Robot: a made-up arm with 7 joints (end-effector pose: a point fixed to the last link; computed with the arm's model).
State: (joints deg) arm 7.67 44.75 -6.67 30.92 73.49 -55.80 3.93
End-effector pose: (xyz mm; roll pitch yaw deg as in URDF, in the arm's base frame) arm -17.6 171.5 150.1 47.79 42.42 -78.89
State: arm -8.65 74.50 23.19 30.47 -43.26 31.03 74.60
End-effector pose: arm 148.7 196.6 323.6 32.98 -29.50 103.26
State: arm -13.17 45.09 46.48 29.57 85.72 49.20 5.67
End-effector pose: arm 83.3 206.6 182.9 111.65 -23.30 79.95
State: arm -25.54 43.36 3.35 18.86 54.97 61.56 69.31
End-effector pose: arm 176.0 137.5 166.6 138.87 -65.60 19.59
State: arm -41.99 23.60 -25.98 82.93 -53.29 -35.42 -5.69
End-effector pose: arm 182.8 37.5 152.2 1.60 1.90 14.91
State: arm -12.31 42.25 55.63 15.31 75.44 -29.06 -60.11
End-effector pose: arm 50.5 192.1 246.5 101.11 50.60 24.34
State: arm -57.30 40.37 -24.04 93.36 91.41 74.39 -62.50
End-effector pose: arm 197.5 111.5 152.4 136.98 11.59 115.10
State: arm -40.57 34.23 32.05 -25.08 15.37 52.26 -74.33
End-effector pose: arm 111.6 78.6 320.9 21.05 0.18 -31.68
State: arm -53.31 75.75 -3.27 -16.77 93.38 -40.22 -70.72
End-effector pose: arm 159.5 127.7 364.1 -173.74 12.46 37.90
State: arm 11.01 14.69 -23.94 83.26 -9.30 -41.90 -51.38
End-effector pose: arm -78.9 43.7 131.2 -52.63 34.44 -73.87
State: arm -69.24 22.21 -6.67 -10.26 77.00 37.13 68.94
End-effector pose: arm 280.2 -26.8 328.4 -85.23 -51.47 -171.76
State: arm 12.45 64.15 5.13 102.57 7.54 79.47 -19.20
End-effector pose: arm -38.7 243.4 207.3 114.76 -5.81 179.82
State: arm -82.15 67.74 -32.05 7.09 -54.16 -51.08 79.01
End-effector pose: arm 211.5 23.7 415.5 -95.30 -36.77 93.17
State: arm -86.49 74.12 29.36 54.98 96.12 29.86 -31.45
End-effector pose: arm 203.4 198.3 385.3 72.16 -7.24 70.81
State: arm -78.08 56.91 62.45 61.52 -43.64 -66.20 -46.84
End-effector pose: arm 191.1 203.7 347.1 -130.76 -55.54 167.01
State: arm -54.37 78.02 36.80 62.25 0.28 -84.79 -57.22
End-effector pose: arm 128.5 252.2 352.9 109.38 -11.95 -46.13
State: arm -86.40 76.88 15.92 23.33 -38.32 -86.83 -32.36
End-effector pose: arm 171.1 155.6 459.7 172.75 -7.44 -126.36
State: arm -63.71 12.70 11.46 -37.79 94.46 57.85 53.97
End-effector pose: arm 239.3 5.7 347.5 -34.30 -35.00 163.77
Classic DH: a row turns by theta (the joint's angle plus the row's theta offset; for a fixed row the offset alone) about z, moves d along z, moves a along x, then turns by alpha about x. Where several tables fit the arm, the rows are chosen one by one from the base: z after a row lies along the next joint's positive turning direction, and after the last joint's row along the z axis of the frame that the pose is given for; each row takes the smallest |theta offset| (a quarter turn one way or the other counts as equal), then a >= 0, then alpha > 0; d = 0 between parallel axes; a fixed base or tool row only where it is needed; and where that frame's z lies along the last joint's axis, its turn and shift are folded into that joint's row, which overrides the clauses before.
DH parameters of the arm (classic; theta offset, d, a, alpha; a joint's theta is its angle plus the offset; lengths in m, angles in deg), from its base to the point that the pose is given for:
base (fixed): -4.07 0.3652 0.0279 -74.51
joint 1: -75.12 0.0059 -0.0229 -90
joint 2: 74 -0.0365 0.011 90
joint 3: 90 -0.1654 0.0335 -90
joint 4: 90 0.017 0.005 90
joint 5: 0 0.1032 -0.0251 -90
joint 6: -90 -0.021 0.0011 90
joint 7: 90 -0.1051 -0.026 -14.33
tool (fixed): -89.99 0.1131 0 0

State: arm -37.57 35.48 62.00 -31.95 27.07 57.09 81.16
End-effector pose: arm 135.2 146.6 335.1 -16.30 -20.07 168.62
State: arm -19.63 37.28 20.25 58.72 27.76 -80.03 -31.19
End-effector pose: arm 81.0 165.0 143.4 51.85 2.93 -53.06
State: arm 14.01 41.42 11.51 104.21 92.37 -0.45 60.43
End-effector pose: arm -171.6 149.1 202.0 153.89 59.10 47.20
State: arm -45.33 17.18 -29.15 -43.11 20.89 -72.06 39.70
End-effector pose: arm 117.6 -76.5 251.3 167.54 -31.83 144.65
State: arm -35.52 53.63 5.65 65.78 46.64 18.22 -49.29
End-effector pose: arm 151.3 156.9 213.8 87.72 66.55 51.53
